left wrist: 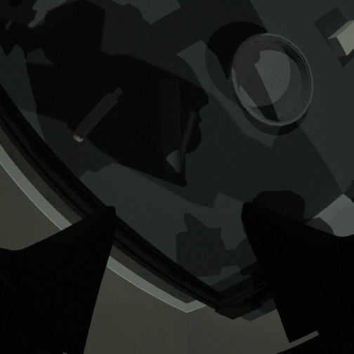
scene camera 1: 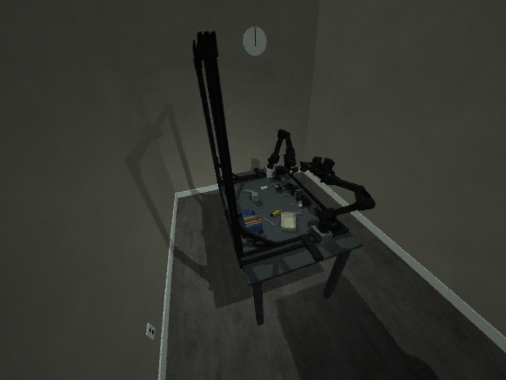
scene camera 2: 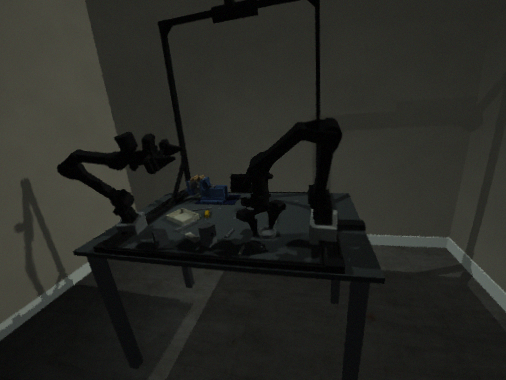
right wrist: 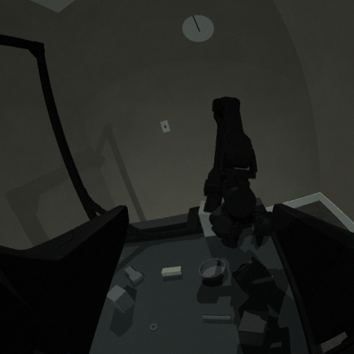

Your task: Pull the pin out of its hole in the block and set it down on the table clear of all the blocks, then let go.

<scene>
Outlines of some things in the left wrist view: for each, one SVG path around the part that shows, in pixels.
My left gripper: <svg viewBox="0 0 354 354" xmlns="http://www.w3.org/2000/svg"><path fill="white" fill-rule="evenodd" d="M114 206L105 206L69 225L64 230L60 230L44 240L40 240L23 249L11 250L0 247L0 354L84 353L91 315L93 314L98 290L114 239L117 224ZM244 202L241 212L242 224L270 294L273 297L289 343L315 330L318 333L303 343L275 354L354 354L354 234L347 236L333 235L295 221L287 216L277 214L275 211L265 209L252 202Z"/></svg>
A round dish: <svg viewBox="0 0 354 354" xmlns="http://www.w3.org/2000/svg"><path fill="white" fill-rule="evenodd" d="M247 37L232 54L228 65L228 84L232 96L244 112L260 122L277 126L291 124L306 112L313 94L313 76L306 57L294 43L280 34L265 32Z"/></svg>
A pale rod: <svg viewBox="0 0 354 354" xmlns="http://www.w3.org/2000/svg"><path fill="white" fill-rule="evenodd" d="M119 87L112 93L107 92L93 109L88 112L86 117L72 132L75 140L83 140L88 132L93 129L93 126L118 102L117 97L123 92Z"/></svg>
</scene>
